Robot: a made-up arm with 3 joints. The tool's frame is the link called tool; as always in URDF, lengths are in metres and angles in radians. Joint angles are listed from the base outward. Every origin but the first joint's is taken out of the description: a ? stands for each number. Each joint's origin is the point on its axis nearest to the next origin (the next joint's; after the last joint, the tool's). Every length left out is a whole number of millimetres.
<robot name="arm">
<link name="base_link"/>
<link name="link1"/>
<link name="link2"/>
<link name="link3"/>
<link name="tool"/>
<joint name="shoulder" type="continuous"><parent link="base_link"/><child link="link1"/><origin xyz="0 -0.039 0.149" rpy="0 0 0"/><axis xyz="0 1 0"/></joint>
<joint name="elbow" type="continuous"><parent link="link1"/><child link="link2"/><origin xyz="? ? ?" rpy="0 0 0"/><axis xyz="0 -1 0"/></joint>
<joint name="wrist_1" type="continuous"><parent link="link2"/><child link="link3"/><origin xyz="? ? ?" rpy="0 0 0"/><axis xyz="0 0 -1"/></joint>
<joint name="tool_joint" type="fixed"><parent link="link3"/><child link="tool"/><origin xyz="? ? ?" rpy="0 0 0"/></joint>
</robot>
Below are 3 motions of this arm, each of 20 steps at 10 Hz.
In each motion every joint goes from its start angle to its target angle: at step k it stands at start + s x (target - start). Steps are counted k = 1, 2, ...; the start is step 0. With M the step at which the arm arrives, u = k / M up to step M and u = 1 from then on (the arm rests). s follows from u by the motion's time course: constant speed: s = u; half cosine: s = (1 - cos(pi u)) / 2; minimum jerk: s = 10 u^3 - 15 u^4 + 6 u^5.
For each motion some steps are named. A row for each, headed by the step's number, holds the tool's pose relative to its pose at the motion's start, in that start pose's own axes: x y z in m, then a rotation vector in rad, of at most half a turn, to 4 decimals.
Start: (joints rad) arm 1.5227 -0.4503 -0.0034
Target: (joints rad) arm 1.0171 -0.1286 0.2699
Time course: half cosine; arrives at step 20
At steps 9, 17, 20:
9: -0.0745 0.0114 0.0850 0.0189 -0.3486 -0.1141
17: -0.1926 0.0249 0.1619 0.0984 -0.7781 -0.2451
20: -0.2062 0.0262 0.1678 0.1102 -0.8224 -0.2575

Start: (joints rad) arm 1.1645 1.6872 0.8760
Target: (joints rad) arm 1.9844 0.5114 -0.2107
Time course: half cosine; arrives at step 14
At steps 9, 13, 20:
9: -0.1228 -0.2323 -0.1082 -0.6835 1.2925 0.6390
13: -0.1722 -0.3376 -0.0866 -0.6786 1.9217 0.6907
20: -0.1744 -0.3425 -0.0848 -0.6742 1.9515 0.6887

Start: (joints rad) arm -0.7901 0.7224 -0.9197
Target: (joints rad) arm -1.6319 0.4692 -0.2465
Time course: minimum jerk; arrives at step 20
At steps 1, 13, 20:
1: 0.0001 0.0000 0.0004 -0.0005 -0.0004 -0.0008
13: 0.0384 0.0328 0.2407 -0.2799 -0.3589 -0.5061
20: 0.0359 0.0634 0.3132 -0.3301 -0.5005 -0.6534

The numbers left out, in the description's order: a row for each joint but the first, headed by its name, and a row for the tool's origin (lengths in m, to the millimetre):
elbow: 0.341 0 0.047
wrist_1: 0.192 0 0.077
tool: -0.099 0.034 0

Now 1 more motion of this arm.
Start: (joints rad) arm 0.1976 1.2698 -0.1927
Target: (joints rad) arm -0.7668 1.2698 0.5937
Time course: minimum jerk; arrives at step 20
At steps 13, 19, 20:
13: 0.1251 0.0328 0.2363 0.0807 -0.7441 -0.5736
19: 0.1264 0.0457 0.3264 0.1961 -0.9672 -0.7226
20: 0.1264 0.0458 0.3269 0.1968 -0.9682 -0.7233

